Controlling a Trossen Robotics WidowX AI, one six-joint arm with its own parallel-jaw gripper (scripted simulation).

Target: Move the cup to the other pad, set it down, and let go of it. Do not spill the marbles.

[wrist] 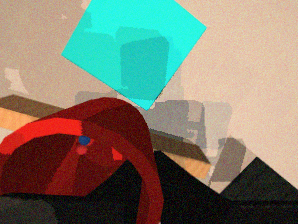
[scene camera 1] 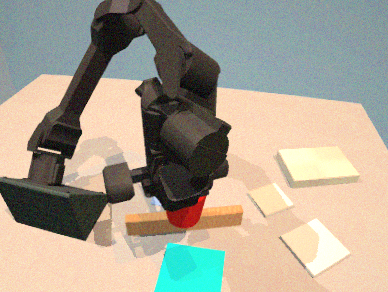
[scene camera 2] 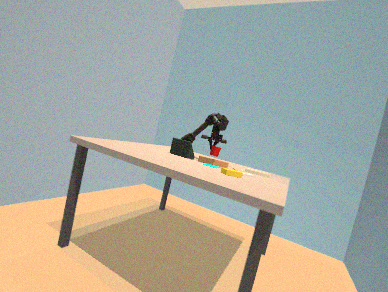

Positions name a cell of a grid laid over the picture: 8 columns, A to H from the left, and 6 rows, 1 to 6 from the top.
Labels:
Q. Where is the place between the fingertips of my gripper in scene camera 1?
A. At D5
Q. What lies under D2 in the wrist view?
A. A cyan pad.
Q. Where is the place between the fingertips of my gripper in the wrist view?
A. D5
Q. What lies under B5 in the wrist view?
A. A red cup.

